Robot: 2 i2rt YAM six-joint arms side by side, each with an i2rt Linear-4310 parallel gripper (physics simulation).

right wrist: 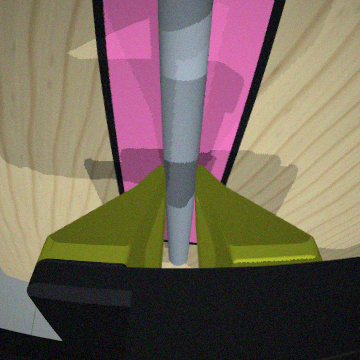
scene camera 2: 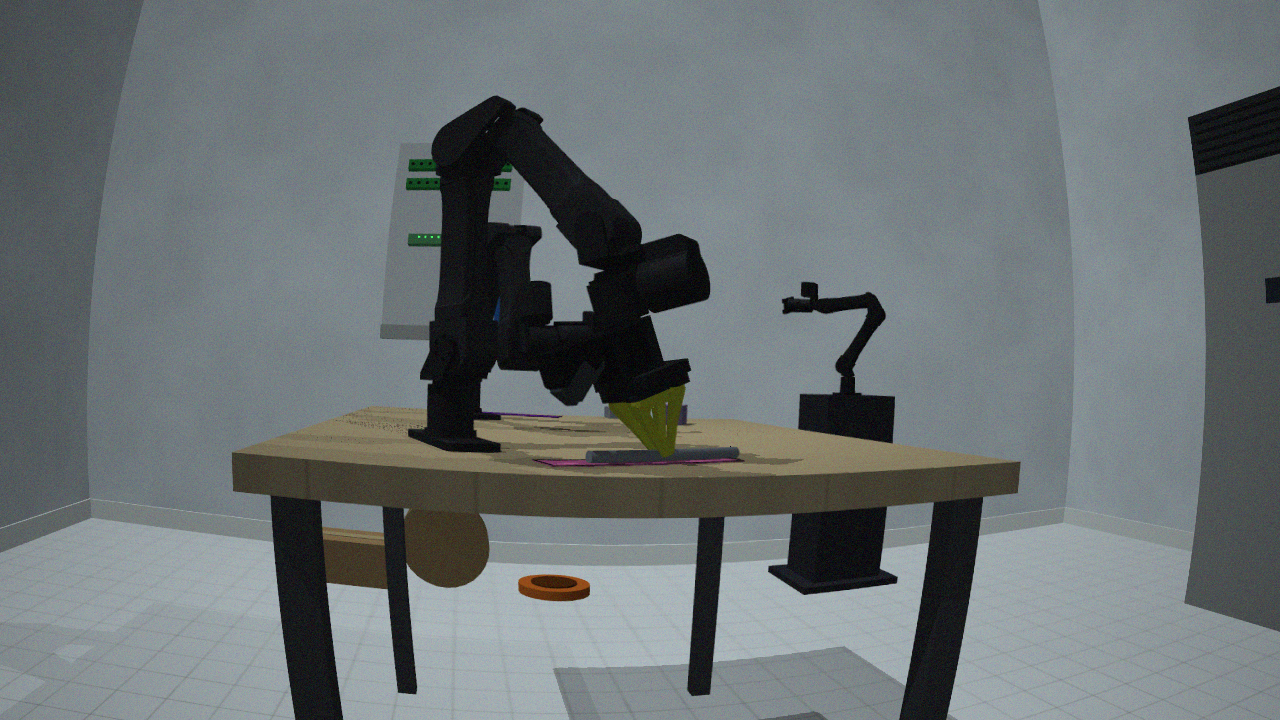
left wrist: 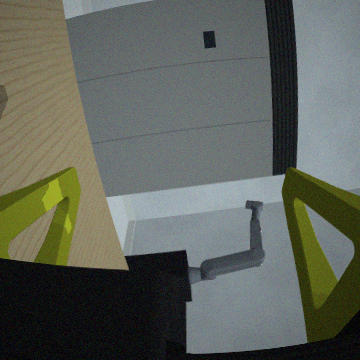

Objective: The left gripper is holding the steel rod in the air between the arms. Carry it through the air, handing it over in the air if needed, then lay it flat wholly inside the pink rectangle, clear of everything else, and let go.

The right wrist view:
my right gripper: 180, 177
grey steel rod: 183, 40
pink rectangle: 127, 45
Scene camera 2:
my right gripper: 664, 455
pink rectangle: 553, 463
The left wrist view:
my left gripper: 180, 178
